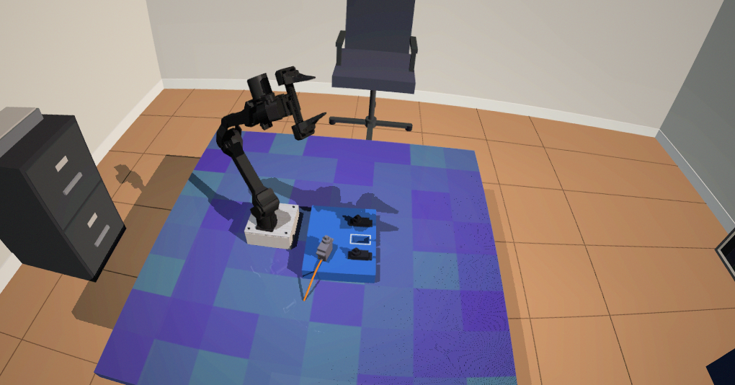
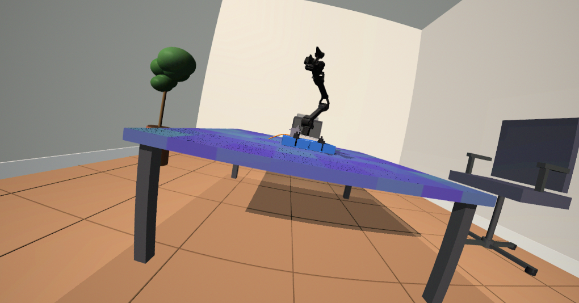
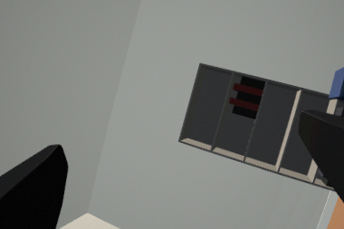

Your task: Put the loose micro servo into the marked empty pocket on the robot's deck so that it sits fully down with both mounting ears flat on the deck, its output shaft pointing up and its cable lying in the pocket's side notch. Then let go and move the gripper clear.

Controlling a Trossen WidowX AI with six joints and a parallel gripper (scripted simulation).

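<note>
Right now my gripper tip is 61 cm above the blue deck, 6 cm to the right of it and 1 cm short of it.
</note>
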